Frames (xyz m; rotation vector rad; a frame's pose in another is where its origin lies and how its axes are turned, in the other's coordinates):
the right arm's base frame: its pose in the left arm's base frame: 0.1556 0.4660 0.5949 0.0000 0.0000 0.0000
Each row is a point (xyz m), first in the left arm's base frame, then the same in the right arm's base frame.
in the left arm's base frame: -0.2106 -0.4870 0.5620
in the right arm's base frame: -0.3662 -0.9530 -0.0329
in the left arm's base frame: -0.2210 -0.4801 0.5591
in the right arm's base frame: -0.3766 -0.9461 -0.0358
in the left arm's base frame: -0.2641 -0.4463 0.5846
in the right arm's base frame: -0.4197 -0.9123 -0.0103
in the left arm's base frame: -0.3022 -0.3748 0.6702
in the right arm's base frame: -0.4578 -0.8408 0.0753
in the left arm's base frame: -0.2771 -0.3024 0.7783
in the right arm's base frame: -0.4327 -0.7684 0.1834
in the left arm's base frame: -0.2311 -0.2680 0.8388
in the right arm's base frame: -0.3867 -0.7340 0.2439
